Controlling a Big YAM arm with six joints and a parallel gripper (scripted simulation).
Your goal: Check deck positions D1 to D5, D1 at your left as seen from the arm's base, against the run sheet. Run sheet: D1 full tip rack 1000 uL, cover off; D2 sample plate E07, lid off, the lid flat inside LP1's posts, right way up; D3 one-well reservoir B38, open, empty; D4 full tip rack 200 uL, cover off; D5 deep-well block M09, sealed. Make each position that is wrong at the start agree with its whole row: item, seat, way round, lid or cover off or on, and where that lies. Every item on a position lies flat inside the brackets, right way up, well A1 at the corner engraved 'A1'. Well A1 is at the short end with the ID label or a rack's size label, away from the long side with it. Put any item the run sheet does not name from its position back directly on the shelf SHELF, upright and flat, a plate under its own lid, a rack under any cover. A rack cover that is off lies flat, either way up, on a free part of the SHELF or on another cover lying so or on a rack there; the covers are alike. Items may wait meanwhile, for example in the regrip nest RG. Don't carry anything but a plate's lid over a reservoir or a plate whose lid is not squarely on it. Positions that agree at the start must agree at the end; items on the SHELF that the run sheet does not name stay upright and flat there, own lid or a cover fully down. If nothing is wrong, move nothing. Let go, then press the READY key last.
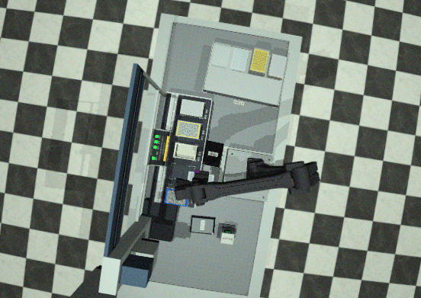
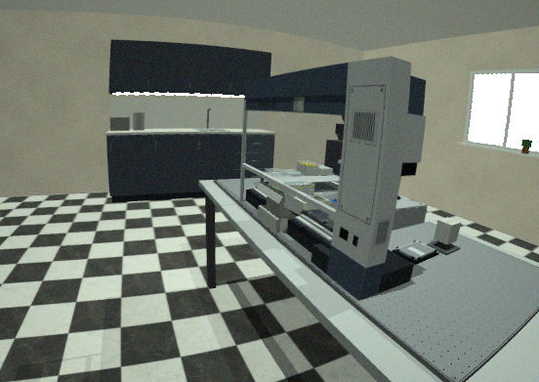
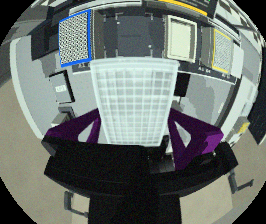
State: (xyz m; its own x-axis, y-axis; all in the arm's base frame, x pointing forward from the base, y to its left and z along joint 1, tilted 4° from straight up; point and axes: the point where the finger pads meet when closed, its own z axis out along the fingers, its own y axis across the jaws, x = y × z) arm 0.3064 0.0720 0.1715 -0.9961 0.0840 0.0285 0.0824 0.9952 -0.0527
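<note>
Right now the blue-framed tip rack is 13 cm below my hand, 12 cm ahead of it and 11 cm to the left of it. Round my hand: cream reservoir (19 cm below, 13 cm to the right, 10 cm ahead); clear rack cover (26 cm to the right, 14 cm below, 9 cm ahead); clear plate (right at my hand).
</note>
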